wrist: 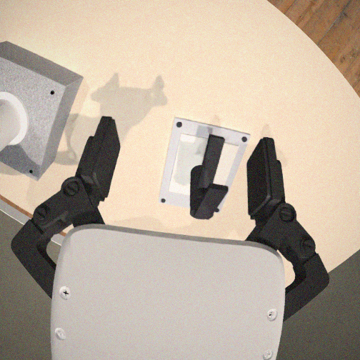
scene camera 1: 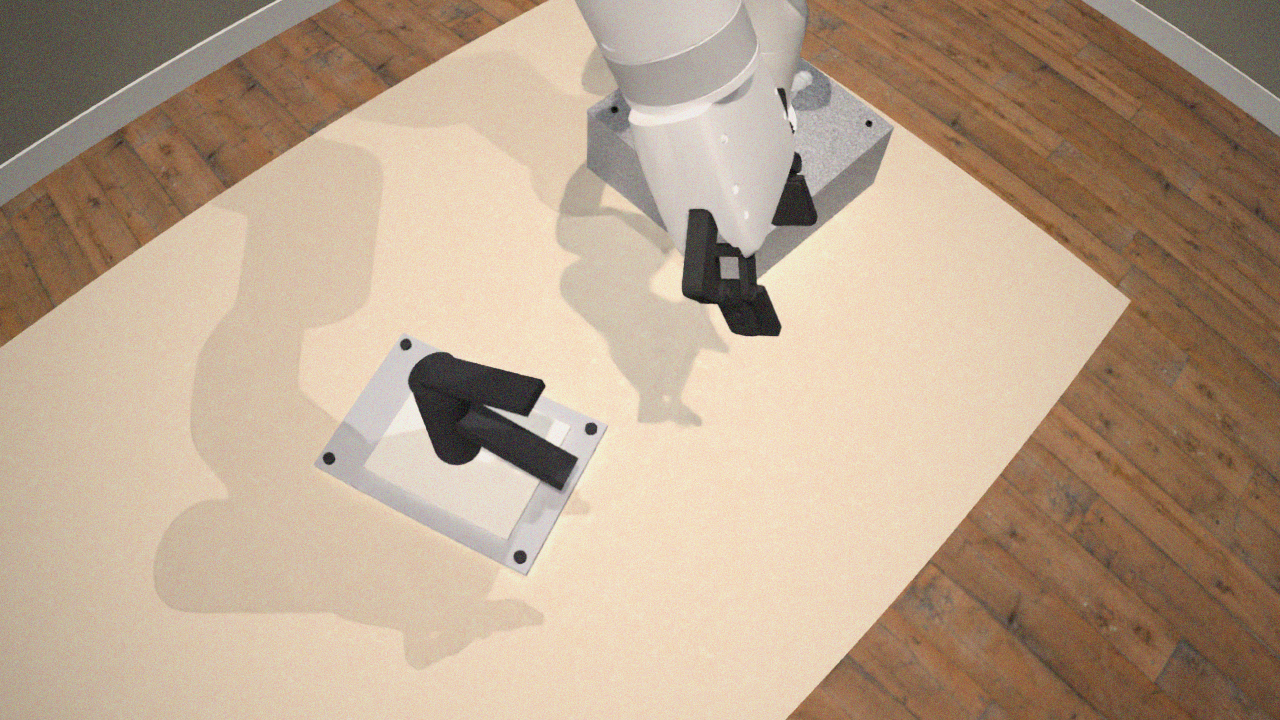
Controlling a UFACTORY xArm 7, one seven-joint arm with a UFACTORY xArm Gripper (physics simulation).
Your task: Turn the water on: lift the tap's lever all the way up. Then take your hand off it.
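Places are measured from the arm's base along level axes (x left, y down, z back), in centimetres.
Pixels of known places: gripper, fingertip midpoint: (scene camera 1: 777, 274).
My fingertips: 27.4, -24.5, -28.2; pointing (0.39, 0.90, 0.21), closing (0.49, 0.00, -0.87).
Observation:
Behind a point stands the place of what it marks, as x, y, z.
A black tap (scene camera 1: 440, 425) @(10.6, -0.3, -46.6) (wrist: 196, 181) stands on a pale plate (scene camera 1: 429, 510) @(12.6, 8.9, -51.2) (wrist: 170, 165). Its spout (scene camera 1: 528, 449) @(16.6, 1.2, -41.7) (wrist: 213, 157) slants out over the plate. Its lever (scene camera 1: 492, 383) @(14.1, -8.1, -42.5) (wrist: 214, 197) extends from the top of the tap above the spout, with an open gap between their free ends in the scene view. The exact angle of the lever is hard to tell. My gripper (scene camera 1: 775, 264) @(27.4, -24.5, -28.2) (wrist: 186, 138) is open and empty. It hangs well apart from the tap, toward the robot base in the scene view, and touches neither lever nor spout.
The grey base block (scene camera 1: 841, 143) @(9.3, 0.1, 7.0) (wrist: 37, 87) of the robot stands behind the gripper in the scene view and at the left in the wrist view. The cream table top (scene camera 1: 850, 429) @(32.1, 9.7, -13.5) (wrist: 210, 50) lies under the tap, with wooden floor (scene camera 1: 1118, 501) (wrist: 332, 30) beyond its edge.

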